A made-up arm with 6 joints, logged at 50 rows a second.
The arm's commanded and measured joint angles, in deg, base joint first. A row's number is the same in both.
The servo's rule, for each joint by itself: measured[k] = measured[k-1] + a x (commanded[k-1-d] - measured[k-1]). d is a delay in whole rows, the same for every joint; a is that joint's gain. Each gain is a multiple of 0.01, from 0.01 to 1. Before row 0 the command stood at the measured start. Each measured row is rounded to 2 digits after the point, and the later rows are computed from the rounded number. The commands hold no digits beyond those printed.
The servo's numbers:
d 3
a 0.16 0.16 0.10 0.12 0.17 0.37
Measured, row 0:
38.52 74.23 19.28 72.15 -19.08 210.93
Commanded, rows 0 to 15:
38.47 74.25 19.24 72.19 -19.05 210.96
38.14 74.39 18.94 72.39 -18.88 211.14
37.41 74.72 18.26 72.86 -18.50 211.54
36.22 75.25 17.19 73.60 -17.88 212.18
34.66 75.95 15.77 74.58 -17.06 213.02
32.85 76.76 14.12 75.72 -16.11 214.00
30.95 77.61 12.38 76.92 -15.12 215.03
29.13 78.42 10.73 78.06 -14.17 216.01
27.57 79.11 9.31 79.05 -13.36 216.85
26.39 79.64 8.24 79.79 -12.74 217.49
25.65 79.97 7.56 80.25 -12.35 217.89
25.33 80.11 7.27 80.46 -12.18 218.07
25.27 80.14 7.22 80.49 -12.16 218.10
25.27 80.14 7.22 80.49 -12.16 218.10
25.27 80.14 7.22 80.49 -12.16 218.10
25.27 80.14 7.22 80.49 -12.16 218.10
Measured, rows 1 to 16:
38.52 74.23 19.28 72.15 -19.08 210.93
38.52 74.23 19.28 72.15 -19.08 210.93
38.52 74.23 19.28 72.15 -19.08 210.93
38.51 74.23 19.28 72.15 -19.07 210.94
38.45 74.26 19.25 72.18 -19.04 211.01
38.28 74.33 19.15 72.26 -18.95 211.21
37.95 74.48 18.95 72.42 -18.77 211.57
37.42 74.72 18.63 72.68 -18.48 212.11
36.69 75.05 18.18 73.04 -18.08 212.81
35.77 75.46 17.60 73.51 -17.58 213.63
34.71 75.93 16.91 74.06 -17.00 214.51
33.57 76.44 16.15 74.66 -16.38 215.38
32.42 76.95 15.36 75.28 -15.76 216.16
31.34 77.43 14.58 75.88 -15.18 216.80
30.38 77.86 13.85 76.43 -14.67 217.27
29.56 78.22 13.19 76.92 -14.24 217.58

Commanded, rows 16 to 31:
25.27 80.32 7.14 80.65 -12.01 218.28
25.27 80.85 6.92 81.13 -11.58 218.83
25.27 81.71 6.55 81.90 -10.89 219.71
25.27 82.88 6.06 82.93 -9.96 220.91
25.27 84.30 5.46 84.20 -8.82 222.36
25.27 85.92 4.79 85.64 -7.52 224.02
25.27 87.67 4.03 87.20 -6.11 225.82
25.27 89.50 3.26 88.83 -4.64 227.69
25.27 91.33 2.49 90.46 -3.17 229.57
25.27 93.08 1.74 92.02 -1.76 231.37
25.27 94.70 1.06 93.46 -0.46 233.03
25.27 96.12 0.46 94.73 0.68 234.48
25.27 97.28 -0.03 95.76 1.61 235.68
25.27 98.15 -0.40 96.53 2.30 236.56
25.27 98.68 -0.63 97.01 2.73 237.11
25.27 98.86 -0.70 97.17 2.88 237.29
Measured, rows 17 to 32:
28.87 78.53 12.59 77.35 -13.89 217.77
28.29 78.79 12.05 77.73 -13.60 217.89
27.81 79.01 11.57 78.06 -13.36 217.97
27.40 79.22 11.13 78.37 -13.13 218.08
27.06 79.48 10.71 78.70 -12.87 218.36
26.77 79.84 10.29 79.08 -12.53 218.86
26.53 80.33 9.87 79.54 -12.09 219.62
26.33 80.97 9.43 80.10 -11.53 220.63
26.16 81.76 8.97 80.76 -10.85 221.88
26.02 82.71 8.48 81.53 -10.04 223.34
25.90 83.80 7.96 82.41 -9.12 224.95
25.80 85.00 7.41 83.38 -8.11 226.66
25.72 86.29 6.84 84.42 -7.03 228.40
25.65 87.64 6.26 85.50 -5.91 230.11
25.59 89.00 5.68 86.61 -4.79 231.73
25.54 90.32 5.11 87.71 -3.70 233.19

